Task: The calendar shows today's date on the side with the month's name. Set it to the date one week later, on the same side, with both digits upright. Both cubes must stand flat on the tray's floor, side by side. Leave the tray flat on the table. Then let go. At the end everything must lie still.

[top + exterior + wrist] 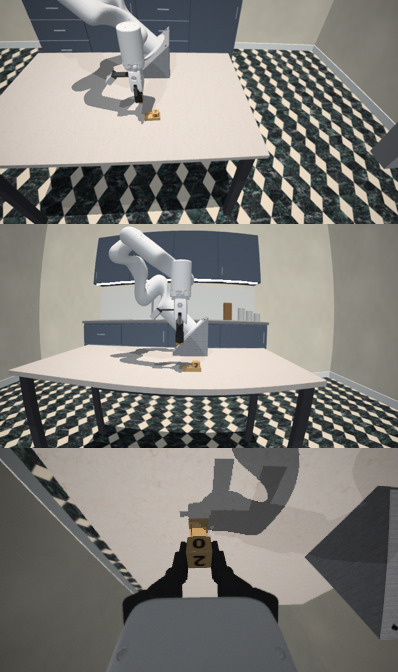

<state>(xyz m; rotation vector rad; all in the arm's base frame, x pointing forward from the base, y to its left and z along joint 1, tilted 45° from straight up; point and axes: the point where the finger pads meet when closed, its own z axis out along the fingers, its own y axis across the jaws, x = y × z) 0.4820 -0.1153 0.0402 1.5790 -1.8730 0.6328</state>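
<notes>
Now: hand 130 mm above the wooden tray, 50 mm to the right of it and 10 mm short of it.
</notes>
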